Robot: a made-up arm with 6 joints. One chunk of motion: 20 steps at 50 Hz.
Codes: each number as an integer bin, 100 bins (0 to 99) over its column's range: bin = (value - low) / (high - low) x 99, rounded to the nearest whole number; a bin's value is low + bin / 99 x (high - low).
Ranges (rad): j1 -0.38..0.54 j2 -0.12..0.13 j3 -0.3..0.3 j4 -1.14..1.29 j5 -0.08..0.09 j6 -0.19..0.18
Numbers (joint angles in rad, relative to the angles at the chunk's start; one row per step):
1: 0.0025 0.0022 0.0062 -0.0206 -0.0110 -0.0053
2: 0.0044 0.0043 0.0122 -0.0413 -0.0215 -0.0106
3: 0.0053 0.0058 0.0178 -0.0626 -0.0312 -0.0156
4: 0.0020 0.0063 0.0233 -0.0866 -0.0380 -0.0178
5: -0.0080 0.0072 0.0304 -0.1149 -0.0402 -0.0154
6: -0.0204 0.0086 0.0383 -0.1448 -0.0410 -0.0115
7: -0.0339 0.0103 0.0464 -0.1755 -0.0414 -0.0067
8: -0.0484 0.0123 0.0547 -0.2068 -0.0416 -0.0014
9: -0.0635 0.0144 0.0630 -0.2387 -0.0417 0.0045
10: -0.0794 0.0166 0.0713 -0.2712 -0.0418 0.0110
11: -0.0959 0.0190 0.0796 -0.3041 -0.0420 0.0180
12: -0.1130 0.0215 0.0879 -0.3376 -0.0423 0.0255
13: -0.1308 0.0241 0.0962 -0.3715 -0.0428 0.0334
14: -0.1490 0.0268 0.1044 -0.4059 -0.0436 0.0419
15: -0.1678 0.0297 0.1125 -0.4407 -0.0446 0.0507
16: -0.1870 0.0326 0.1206 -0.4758 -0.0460 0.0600
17: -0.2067 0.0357 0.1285 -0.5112 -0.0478 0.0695
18: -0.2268 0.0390 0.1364 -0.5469 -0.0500 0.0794
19: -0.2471 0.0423 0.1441 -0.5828 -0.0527 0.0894
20: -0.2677 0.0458 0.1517 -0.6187 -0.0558 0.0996
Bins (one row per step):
1: 41 48 51 46 40 49
2: 41 49 52 45 34 48
3: 41 50 52 44 28 47
4: 41 50 53 43 24 46
5: 40 50 55 42 23 47
6: 39 51 56 41 23 48
7: 37 52 57 39 22 49
8: 36 52 59 38 22 50
9: 34 53 60 37 22 52
10: 32 54 61 35 22 54
11: 31 55 63 34 22 56
12: 29 56 64 33 22 58
13: 27 57 65 31 22 60
14: 25 58 67 30 21 62
15: 23 59 68 28 21 64
16: 21 60 69 27 20 67
17: 19 62 71 26 19 69
18: 16 63 72 24 17 72
19: 14 64 73 23 16 75
20: 12 66 75 21 14 77

